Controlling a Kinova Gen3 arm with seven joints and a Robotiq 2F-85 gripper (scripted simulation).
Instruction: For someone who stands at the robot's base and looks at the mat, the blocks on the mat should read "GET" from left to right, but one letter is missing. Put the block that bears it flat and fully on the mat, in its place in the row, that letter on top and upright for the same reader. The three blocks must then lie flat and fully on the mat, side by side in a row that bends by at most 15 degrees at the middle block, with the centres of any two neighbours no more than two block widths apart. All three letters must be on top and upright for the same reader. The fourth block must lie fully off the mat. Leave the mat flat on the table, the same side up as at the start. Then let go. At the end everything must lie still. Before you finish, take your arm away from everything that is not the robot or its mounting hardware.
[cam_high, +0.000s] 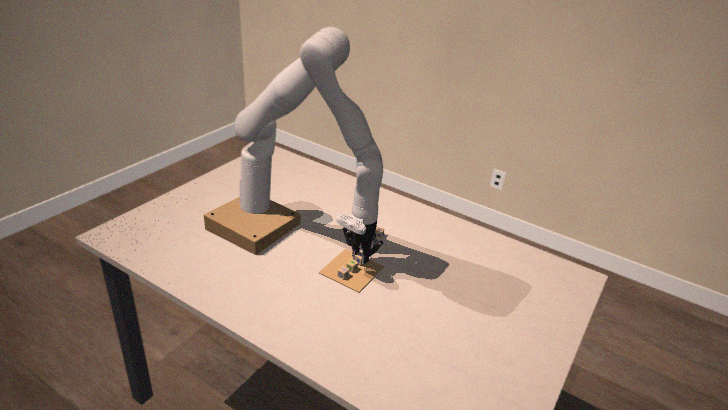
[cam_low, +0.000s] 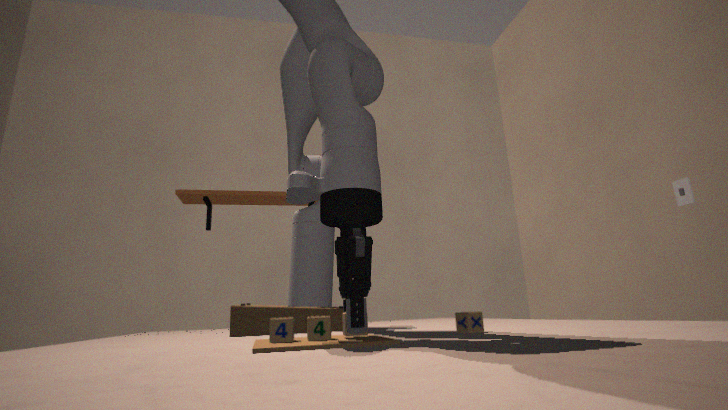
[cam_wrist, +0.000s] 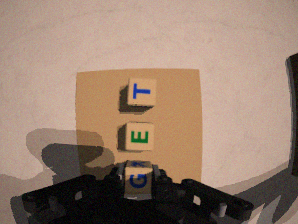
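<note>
My gripper is now 10 mm above the letter block. Round my hand: mat 40 mm to the right, 30 mm below, 10 mm ahead.
</note>
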